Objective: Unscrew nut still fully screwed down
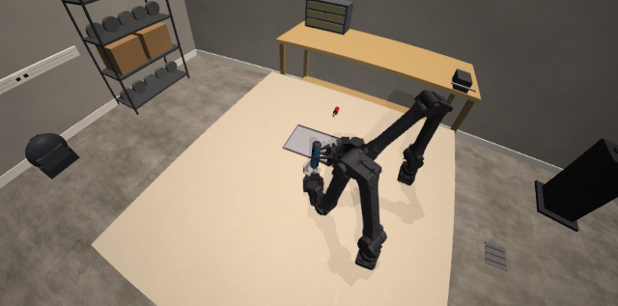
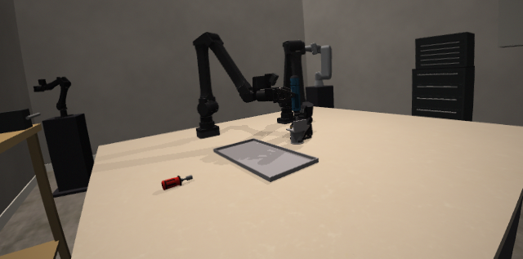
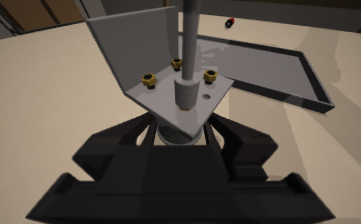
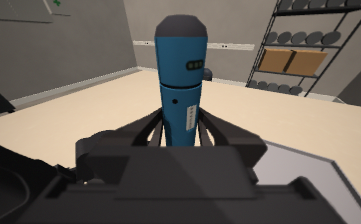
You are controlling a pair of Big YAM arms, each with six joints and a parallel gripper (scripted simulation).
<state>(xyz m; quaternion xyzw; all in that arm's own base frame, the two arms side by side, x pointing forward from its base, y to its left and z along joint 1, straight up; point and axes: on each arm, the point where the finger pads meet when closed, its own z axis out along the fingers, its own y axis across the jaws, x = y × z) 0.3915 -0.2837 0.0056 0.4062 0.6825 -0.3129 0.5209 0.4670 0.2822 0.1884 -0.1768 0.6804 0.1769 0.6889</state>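
Now: the joint module 1 cm above my left hand. Round my left hand: red-handled tool: 17 cm ahead, 55 cm to the right, 1 cm below; bracket: 5 cm above; grey tray: 7 cm ahead, 22 cm to the right, 2 cm below.
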